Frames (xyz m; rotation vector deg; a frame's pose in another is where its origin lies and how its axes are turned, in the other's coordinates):
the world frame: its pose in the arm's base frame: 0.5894 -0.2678 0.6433 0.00 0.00 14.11
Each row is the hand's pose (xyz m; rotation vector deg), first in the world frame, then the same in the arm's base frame.
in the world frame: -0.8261 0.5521 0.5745 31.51 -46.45 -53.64
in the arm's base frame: -0.3464 0.0663 1.2178 36.34 -41.50 -40.67
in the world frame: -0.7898 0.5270 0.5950 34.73 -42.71 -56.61
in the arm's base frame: -0.3050 0.0508 1.2383 38.99 -37.42 -43.60
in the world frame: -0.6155 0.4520 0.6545 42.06 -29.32 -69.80
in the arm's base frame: -0.1177 0.0205 1.2978 44.29 -23.38 -56.64
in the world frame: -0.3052 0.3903 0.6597 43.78 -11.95 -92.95
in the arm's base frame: 0.1983 0.0363 1.3030 43.48 -6.28 -79.59
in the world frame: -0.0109 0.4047 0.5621 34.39 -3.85 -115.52
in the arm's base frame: 0.4802 0.1220 1.2054 33.19 0.39 -101.85
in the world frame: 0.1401 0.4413 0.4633 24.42 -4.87 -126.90
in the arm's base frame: 0.6177 0.1943 1.1066 23.70 -1.75 -113.02
